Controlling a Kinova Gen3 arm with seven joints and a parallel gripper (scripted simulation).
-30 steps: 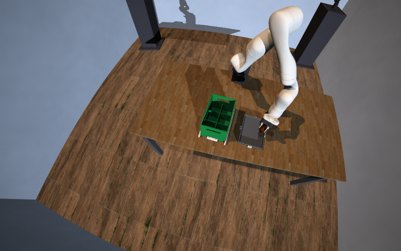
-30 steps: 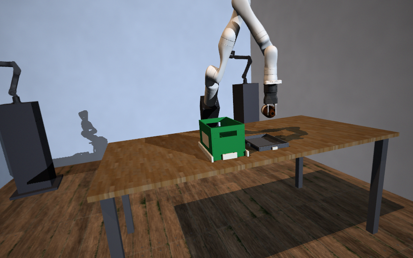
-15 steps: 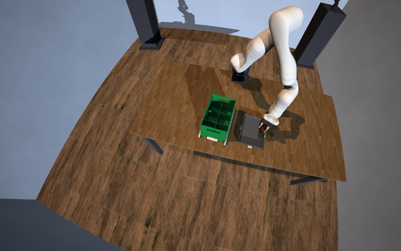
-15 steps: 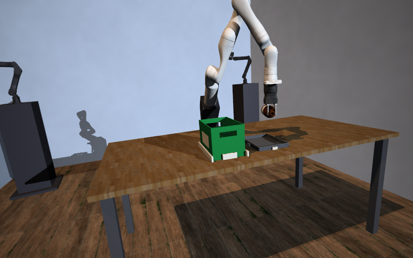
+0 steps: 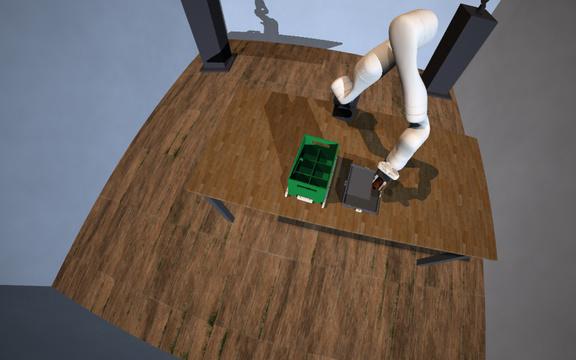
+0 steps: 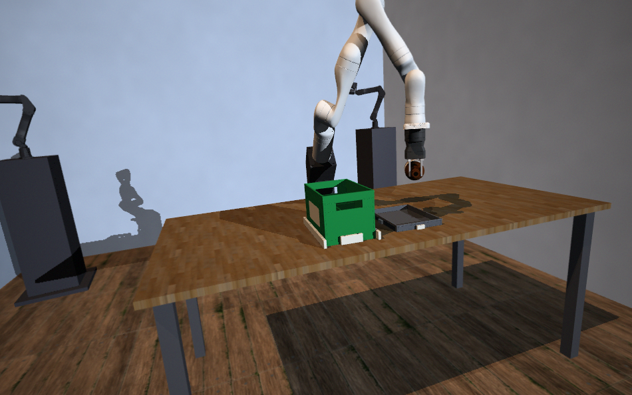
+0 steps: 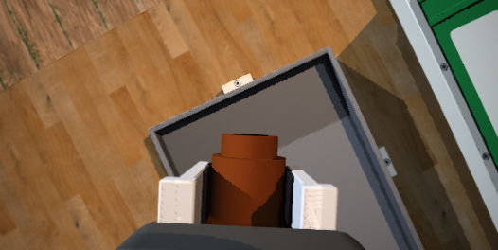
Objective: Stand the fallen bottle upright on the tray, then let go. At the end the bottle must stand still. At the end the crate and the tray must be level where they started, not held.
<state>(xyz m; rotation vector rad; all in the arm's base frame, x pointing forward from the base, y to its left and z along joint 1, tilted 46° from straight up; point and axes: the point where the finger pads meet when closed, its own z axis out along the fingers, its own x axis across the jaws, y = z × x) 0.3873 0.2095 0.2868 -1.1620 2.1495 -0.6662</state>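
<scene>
Now: the brown bottle 4 cm behind my hand, 3 cm to the left of it and 1 cm below it. Round my hand: green crate (10 cm behind, 29 cm to the right, 12 cm below); then tray (7 cm behind, 1 cm to the right, 19 cm below).
</scene>
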